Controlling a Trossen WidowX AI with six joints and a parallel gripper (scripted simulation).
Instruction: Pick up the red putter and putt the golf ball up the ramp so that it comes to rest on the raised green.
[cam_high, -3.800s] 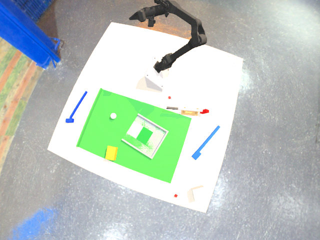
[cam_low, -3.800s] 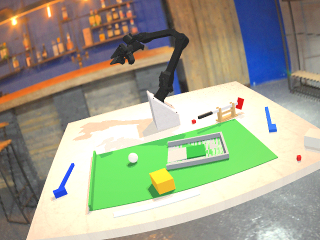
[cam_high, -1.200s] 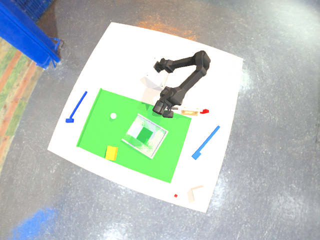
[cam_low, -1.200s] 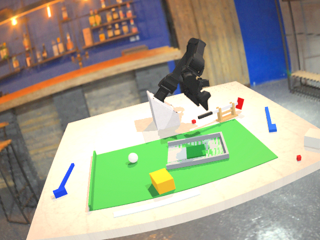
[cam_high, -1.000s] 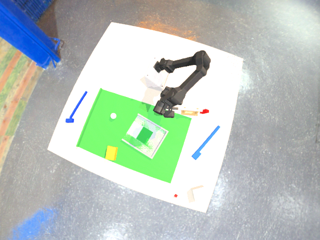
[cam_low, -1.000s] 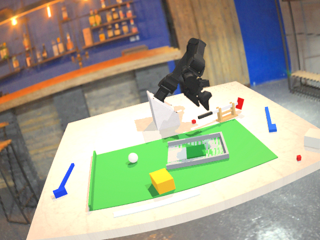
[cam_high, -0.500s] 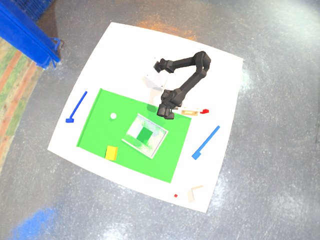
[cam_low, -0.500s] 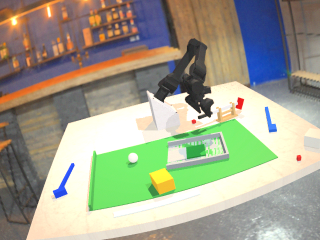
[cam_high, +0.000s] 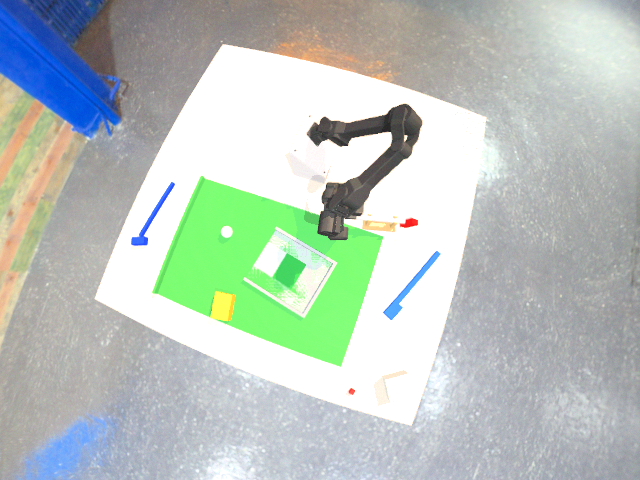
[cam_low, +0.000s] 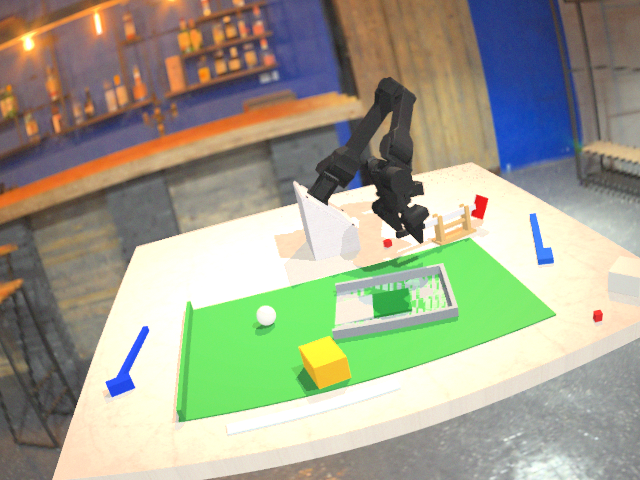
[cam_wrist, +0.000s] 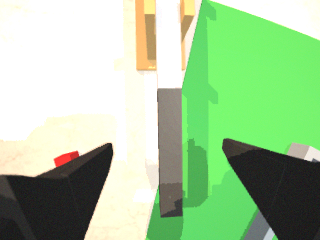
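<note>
Now: the red putter 10 cm to the left of my gripper tip, 5 cm behind it and 2 cm above it. Round my gripper tip: white golf ball (36 cm to the right, 22 cm ahead, 1 cm below); then green mat (27 cm ahead, 18 cm to the right, 4 cm below); then small wooden rack (12 cm to the left, 5 cm behind, 1 cm below).
</note>
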